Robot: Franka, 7 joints.
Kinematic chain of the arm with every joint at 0, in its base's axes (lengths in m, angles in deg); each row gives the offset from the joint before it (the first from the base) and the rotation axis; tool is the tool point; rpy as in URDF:
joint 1: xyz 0 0 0.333 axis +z
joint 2: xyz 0 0 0 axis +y
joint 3: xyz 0 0 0.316 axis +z
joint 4: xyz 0.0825 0 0 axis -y
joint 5: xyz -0.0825 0 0.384 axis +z
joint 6: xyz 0 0 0 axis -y
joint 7: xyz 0.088 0 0 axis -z
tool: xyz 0 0 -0.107 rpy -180 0 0
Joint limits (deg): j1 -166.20..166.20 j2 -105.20..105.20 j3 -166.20..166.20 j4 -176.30..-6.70 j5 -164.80..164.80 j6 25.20..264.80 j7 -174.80..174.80
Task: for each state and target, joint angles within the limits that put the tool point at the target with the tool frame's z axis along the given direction. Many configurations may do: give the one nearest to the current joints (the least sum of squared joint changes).
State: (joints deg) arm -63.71 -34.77 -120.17 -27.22 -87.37 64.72 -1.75
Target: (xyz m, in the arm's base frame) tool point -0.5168 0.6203 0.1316 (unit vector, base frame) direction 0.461 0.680 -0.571
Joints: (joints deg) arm -59.39 -85.85 -136.70 -34.55 -104.08 102.14 -1.75
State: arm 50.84 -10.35 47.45 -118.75 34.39 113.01 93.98
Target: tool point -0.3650 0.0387 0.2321 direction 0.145 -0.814 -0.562
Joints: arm 84.15 -0.38 80.66 -150.33 52.19 107.98 93.98
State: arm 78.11 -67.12 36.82 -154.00 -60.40 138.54 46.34
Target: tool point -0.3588 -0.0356 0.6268 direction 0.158 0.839 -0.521
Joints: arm 115.53 -63.84 49.32 -126.38 -11.86 96.28 46.34
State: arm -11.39 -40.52 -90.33 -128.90 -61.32 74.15 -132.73
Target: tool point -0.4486 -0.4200 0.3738 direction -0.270 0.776 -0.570
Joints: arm 1.59 -44.96 -110.90 -90.93 -73.92 58.57 -132.73
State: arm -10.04 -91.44 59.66 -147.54 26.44 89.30 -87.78
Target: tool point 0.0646 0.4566 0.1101 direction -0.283 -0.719 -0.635
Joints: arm -32.67 -81.34 106.97 -114.54 60.67 66.57 -87.78
